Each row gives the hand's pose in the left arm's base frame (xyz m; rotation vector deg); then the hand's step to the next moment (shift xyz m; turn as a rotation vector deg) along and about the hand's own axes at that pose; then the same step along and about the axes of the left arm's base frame.
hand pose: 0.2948 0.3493 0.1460 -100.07 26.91 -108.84
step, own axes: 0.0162 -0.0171 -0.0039 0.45 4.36 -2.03
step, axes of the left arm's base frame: -0.0068 0.0041 0.0225 -1.43 -3.97 -2.36
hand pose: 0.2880 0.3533 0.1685 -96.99 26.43 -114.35
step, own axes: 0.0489 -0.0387 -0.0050 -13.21 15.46 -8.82
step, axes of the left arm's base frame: -0.0162 0.0045 0.0602 -4.90 -5.88 -20.80
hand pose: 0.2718 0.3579 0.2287 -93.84 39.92 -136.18
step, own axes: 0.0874 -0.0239 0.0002 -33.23 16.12 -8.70
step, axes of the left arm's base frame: -0.0303 -0.0136 0.0843 2.76 1.40 -37.82
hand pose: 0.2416 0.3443 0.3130 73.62 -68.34 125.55
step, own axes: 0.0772 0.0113 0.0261 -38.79 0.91 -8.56
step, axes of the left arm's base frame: -0.0341 -0.0369 0.0652 15.49 10.98 -34.90
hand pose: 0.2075 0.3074 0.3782 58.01 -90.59 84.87
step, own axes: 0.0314 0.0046 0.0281 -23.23 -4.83 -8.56
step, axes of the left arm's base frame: -0.0173 -0.0299 0.0246 14.14 9.87 -18.41
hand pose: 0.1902 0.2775 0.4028 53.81 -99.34 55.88
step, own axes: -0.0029 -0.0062 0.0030 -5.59 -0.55 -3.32
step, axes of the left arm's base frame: 0.0054 -0.0047 -0.0022 3.28 3.75 -4.21
